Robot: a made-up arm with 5 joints. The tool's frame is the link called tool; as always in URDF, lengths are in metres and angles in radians.
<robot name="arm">
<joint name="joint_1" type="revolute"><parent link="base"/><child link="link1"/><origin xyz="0 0 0.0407"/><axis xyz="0 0 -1"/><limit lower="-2.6" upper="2.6"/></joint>
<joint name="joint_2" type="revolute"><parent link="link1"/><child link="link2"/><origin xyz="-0.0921 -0.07 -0.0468"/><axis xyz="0 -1 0"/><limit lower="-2.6" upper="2.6"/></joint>
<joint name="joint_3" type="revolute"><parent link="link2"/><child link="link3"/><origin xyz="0.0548 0.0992 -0.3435"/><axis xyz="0 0 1"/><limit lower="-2.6" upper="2.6"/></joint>
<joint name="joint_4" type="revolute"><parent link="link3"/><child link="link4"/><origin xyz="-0.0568 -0.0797 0.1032"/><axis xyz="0 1 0"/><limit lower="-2.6" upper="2.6"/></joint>
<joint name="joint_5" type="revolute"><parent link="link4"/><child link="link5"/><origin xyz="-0.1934 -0.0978 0.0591"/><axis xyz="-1 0 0"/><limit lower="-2.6" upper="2.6"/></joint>
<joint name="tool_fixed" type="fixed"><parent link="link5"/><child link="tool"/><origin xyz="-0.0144 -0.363 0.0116"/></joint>
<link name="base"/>
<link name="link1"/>
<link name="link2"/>
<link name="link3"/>
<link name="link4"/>
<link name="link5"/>
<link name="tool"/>
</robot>
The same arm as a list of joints. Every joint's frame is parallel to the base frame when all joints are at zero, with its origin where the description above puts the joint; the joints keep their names.
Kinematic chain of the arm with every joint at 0, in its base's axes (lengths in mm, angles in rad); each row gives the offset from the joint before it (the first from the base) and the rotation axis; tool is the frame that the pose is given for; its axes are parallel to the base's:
joint_1: xyz 0 0 40.7 axis -z
joint_2: xyz -92.1 -70 -46.8 axis -y
joint_3: xyz 54.8 99.2 -343.5 axis +z
joint_4: xyz -56.8 -79.7 103.2 axis +y
joint_5: xyz -193.4 -97.8 59.1 axis -x
tool: xyz -14.4 -363 11.6
Joint limits (rad, base to tool): -2.6..2.6 -2.6..2.6 -2.6..2.6 -2.6..2.6 -2.6..2.6

